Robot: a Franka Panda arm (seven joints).
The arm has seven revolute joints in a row. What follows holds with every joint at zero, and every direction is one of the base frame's.
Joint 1 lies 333 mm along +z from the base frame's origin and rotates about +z.
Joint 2 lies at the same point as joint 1 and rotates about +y.
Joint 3 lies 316 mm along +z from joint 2 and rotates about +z.
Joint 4 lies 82.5 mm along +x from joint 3 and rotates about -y.
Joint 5 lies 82.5 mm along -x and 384 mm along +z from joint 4 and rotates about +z.
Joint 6 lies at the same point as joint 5 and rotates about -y.
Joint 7 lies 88 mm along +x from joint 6 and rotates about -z.
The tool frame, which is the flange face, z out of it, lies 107 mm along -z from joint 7; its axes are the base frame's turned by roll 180, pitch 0 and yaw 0 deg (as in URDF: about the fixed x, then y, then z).
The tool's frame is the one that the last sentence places.
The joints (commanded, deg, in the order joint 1, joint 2, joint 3, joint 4, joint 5, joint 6, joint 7), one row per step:
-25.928 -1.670 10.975 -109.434 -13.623 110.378 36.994
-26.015 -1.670 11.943 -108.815 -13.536 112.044 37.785
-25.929 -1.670 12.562 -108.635 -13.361 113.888 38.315
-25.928 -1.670 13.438 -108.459 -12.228 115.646 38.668
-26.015 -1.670 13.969 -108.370 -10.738 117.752 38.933
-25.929 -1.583 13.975 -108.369 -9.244 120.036 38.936
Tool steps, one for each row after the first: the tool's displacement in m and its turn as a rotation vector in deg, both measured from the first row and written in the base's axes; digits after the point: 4 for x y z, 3 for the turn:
0.0069 0.0082 0.0078 -0.381 -2.389 0.472
0.0124 0.0152 0.0124 -0.548 -4.494 1.030
0.0181 0.0250 0.0166 0.209 -6.685 1.580
0.0230 0.0309 0.0208 1.260 -9.183 1.695
0.0272 0.0332 0.0240 2.308 -11.644 1.688

